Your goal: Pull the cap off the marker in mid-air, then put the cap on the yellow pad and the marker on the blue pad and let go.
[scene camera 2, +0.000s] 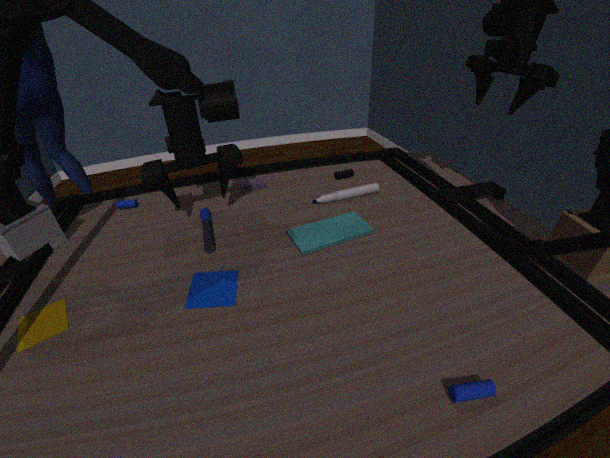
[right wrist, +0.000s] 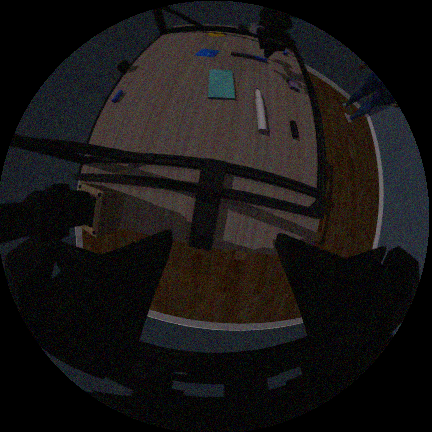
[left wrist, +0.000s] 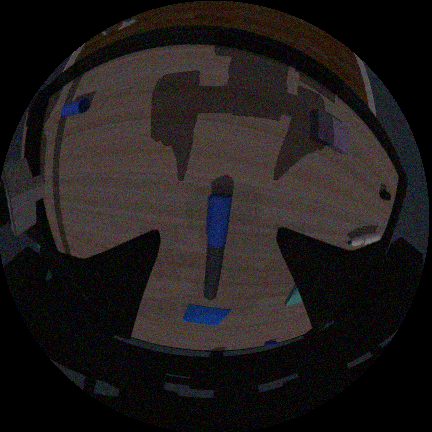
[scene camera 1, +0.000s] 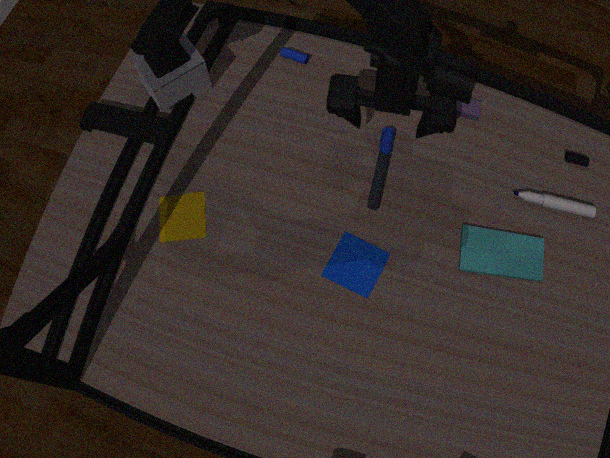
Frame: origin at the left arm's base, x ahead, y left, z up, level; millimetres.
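Where they show: left gripper, between the fingertips: (scene camera 2: pixel 201 202) (right wrist: pixel 263 52) (left wrist: pixel 219 234) (scene camera 1: pixel 388 130); right gripper, between the fingertips: (scene camera 2: pixel 492 109) (right wrist: pixel 225 237); left arm's base, origin of its link: (scene camera 2: pixel 15 214) (scene camera 1: pixel 166 58); right arm's base, origin of its link: (scene camera 2: pixel 604 223) (right wrist: pixel 85 208).
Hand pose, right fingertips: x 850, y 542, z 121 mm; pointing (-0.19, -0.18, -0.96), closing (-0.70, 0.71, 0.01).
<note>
Each offset is from my right fingertips to the top centre of the thing.
The marker, with grey body {190 mm down, 506 mm back, 355 mm right} (scene camera 1: pixel 380 180) (scene camera 2: pixel 209 241) (left wrist: pixel 213 272) and blue cap {190 mm down, 537 mm back, 321 mm right} (scene camera 1: pixel 387 140) (scene camera 2: pixel 205 214) (left wrist: pixel 218 220), lies on the table, cap on. My left gripper (scene camera 1: pixel 389 130) (scene camera 2: pixel 201 202) (left wrist: pixel 219 234) is open and empty, pointing down above the table by the cap end, fingers apart to either side. My right gripper (scene camera 2: pixel 495 108) (right wrist: pixel 225 237) is open and empty, high beyond the table's right edge in scene camera 2. The blue pad {208 mm down, 406 mm back, 477 mm right} (scene camera 1: pixel 356 265) (scene camera 2: pixel 212 289) (left wrist: pixel 206 315) lies near the marker's body end. The yellow pad {208 mm down, 618 mm back, 652 mm right} (scene camera 1: pixel 182 217) (scene camera 2: pixel 44 325) bears nothing.
A teal block {200 mm down, 280 mm back, 276 mm right} (scene camera 1: pixel 502 253) (scene camera 2: pixel 330 233), an uncapped white marker {186 mm down, 287 mm back, 134 mm right} (scene camera 1: pixel 557 203) (scene camera 2: pixel 350 193) and a black cap {188 mm down, 320 mm back, 29 mm right} (scene camera 1: pixel 576 158) (scene camera 2: pixel 344 174) lie to one side. Loose blue caps (scene camera 1: pixel 294 55) (scene camera 2: pixel 472 390) and a purple block {194 mm down, 520 mm back, 154 mm right} (scene camera 1: pixel 470 109) (left wrist: pixel 330 131) lie near edges. A dark frame borders the table.
</note>
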